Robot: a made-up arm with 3 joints. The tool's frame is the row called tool. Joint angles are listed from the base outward. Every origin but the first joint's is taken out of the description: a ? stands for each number. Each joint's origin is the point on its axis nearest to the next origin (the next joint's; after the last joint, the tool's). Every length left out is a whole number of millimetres.
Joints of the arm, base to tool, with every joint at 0 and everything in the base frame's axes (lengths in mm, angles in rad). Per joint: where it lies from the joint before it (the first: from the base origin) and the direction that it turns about. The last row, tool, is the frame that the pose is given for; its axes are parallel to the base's.
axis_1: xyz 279 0 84 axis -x
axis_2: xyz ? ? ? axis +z
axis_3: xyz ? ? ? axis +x
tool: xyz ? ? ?
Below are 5 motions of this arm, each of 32 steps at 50 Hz.
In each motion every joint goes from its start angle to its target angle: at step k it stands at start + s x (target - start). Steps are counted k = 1, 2, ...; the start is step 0. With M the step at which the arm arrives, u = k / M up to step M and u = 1 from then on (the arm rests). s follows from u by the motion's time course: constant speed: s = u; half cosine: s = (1 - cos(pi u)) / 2; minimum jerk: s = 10 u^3 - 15 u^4 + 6 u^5.
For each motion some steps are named. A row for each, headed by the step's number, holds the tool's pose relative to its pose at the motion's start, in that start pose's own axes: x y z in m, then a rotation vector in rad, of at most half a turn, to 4 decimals.
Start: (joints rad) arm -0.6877 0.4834 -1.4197
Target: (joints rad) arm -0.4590 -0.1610 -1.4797
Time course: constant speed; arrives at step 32
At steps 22, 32:
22: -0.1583 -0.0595 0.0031 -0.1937 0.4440 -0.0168
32: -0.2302 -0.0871 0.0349 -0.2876 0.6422 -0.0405

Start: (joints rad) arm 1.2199 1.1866 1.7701
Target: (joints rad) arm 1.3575 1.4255 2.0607
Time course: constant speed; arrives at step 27
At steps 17, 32:
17: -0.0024 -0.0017 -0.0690 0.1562 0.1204 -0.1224
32: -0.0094 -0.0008 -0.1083 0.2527 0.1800 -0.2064

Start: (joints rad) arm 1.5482 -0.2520 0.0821
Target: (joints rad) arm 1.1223 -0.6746 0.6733
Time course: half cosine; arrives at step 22
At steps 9, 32:
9: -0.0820 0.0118 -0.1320 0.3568 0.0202 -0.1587
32: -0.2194 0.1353 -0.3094 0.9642 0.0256 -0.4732

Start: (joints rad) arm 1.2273 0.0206 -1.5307
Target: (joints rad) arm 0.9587 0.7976 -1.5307
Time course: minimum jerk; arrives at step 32
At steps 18, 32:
18: 0.1377 0.0432 0.0956 0.1614 -0.4788 -0.0238
32: 0.1842 0.0440 0.1825 0.2527 -0.7760 -0.0785

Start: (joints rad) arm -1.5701 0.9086 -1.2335
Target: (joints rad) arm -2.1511 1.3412 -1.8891
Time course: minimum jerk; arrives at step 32
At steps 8, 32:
8: 0.0062 -0.0001 0.0167 -0.0319 -0.0571 -0.0327
32: -0.0565 -0.0236 0.1823 -0.3781 -0.4268 -0.5260

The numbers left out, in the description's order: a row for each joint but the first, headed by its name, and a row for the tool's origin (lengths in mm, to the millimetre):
axis_2: 0 -9 29
axis_3: 218 -266 0
tool: 0 -253 -78

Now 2 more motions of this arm.
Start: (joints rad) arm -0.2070 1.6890 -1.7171
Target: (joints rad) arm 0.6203 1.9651 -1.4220
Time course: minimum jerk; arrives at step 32
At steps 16, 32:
16: 0.1336 0.1494 0.0066 0.2223 -0.1655 0.3965
32: 0.1825 0.3564 0.0416 0.4875 -0.2614 0.8101

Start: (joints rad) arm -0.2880 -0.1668 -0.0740
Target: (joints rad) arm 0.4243 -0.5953 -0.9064
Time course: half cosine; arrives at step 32
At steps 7, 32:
7: -0.0262 -0.0182 0.0697 -0.1738 -0.0094 -0.0502
32: -0.2616 0.1987 0.5299 -1.4803 -0.0457 -0.5262

